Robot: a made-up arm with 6 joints. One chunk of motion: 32 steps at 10 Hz.
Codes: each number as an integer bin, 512 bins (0 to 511) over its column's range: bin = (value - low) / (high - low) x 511, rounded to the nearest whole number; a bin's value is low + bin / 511 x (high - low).
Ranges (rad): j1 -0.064..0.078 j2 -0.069..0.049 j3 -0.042..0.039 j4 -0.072..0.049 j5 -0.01..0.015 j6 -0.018..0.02
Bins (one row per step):
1: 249 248 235 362 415 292
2: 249 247 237 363 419 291
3: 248 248 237 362 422 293
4: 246 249 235 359 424 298
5: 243 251 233 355 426 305
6: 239 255 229 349 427 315
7: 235 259 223 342 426 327
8: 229 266 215 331 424 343
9: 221 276 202 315 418 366
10: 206 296 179 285 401 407
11: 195 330 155 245 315 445
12: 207 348 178 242 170 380
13: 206 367 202 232 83 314
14: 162 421 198 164 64 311
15: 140 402 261 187 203 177
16: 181 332 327 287 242 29
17: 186 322 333 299 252 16
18: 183 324 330 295 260 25
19: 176 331 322 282 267 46
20: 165 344 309 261 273 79
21: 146 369 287 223 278 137
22: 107 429 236 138 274 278
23: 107 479 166 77 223 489
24: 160 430 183 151 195 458
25: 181 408 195 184 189 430
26: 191 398 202 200 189 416
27: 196 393 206 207 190 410
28: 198 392 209 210 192 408
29: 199 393 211 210 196 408
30: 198 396 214 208 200 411
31: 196 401 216 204 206 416
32: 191 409 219 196 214 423
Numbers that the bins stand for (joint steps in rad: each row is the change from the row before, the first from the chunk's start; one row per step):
1: 0.00519 -0.01173 -0.00475 0.01372 0.01030 0.00371
2: 0.00519 -0.01196 -0.00443 0.01395 0.01050 0.00364
3: 0.00492 -0.01173 -0.00443 0.01372 0.01065 0.00379
4: 0.00436 -0.01150 -0.00475 0.01301 0.01074 0.00416
5: 0.00353 -0.01104 -0.00507 0.01206 0.01084 0.00468
6: 0.00241 -0.01012 -0.00570 0.01064 0.01089 0.00542
7: 0.00130 -0.00919 -0.00665 0.00898 0.01084 0.00632
8: -0.00036 -0.00758 -0.00792 0.00638 0.01074 0.00751
9: -0.00259 -0.00527 -0.00998 0.00259 0.01045 0.00922
10: -0.00676 -0.00065 -0.01363 -0.00451 0.00962 0.01227
11: -0.00981 0.00720 -0.01743 -0.01399 0.00541 0.01509
12: -0.00648 0.01136 -0.01378 -0.01470 -0.00168 0.01026
13: -0.00676 0.01575 -0.00998 -0.01706 -0.00594 0.00535
14: -0.01898 0.02822 -0.01061 -0.03317 -0.00687 0.00513
15: -0.02510 0.02383 -0.00063 -0.02772 -0.00007 -0.00484
16: -0.01370 0.00767 0.00983 -0.00404 0.00184 -0.01584
17: -0.01231 0.00536 0.01078 -0.00120 0.00233 -0.01681
18: -0.01315 0.00582 0.01031 -0.00215 0.00272 -0.01614
19: -0.01509 0.00743 0.00904 -0.00523 0.00306 -0.01458
20: -0.01815 0.01044 0.00698 -0.01020 0.00336 -0.01213
21: -0.02343 0.01621 0.00349 -0.01920 0.00360 -0.00781
22: -0.03427 0.03006 -0.00459 -0.03932 0.00341 0.00267
23: -0.03427 0.04161 -0.01569 -0.05377 0.00091 0.01836
24: -0.01954 0.03030 -0.01299 -0.03624 -0.00046 0.01606
25: -0.01370 0.02522 -0.01109 -0.02843 -0.00075 0.01398
26: -0.01092 0.02291 -0.00998 -0.02464 -0.00075 0.01294
27: -0.00953 0.02175 -0.00935 -0.02298 -0.00070 0.01249
28: -0.00898 0.02152 -0.00887 -0.02227 -0.00061 0.01234
29: -0.00870 0.02175 -0.00855 -0.02227 -0.00041 0.01234
30: -0.00898 0.02244 -0.00808 -0.02275 -0.00022 0.01256
31: -0.00953 0.02360 -0.00776 -0.02369 0.00008 0.01294
32: -0.01092 0.02545 -0.00729 -0.02559 0.00047 0.01346

